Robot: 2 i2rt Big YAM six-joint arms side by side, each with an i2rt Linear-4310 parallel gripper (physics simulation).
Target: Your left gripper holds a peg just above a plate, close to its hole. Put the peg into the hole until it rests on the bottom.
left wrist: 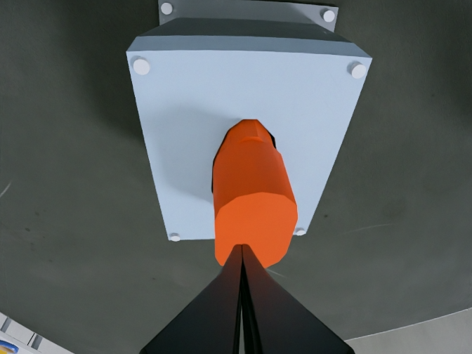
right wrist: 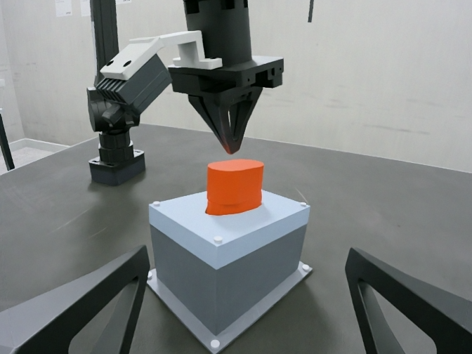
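An orange peg (left wrist: pixel 256 225) (right wrist: pixel 235 185) with an oblong flat top stands in the hole of the light blue plate (left wrist: pixel 180 85) (right wrist: pixel 185 215), its upper part sticking up well above the plate. A dark sliver of the hole shows along the peg's side in the left wrist view. How deep its lower end reaches is hidden. My left gripper (left wrist: pixel 241 253) (right wrist: pixel 233 151) is shut and empty, its tips together a little above the peg's top. My right gripper (right wrist: pixel 248 257) is open and empty, its fingers apart in front of the plate's box.
The plate tops a grey box (right wrist: pixel 185 275) with a flanged base (right wrist: pixel 235 332) and white screw heads, standing on the dark table (left wrist: pixel 65 200) (right wrist: pixel 375 225). The left arm's base (right wrist: pixel 117 167) stands behind it at the left in the right wrist view.
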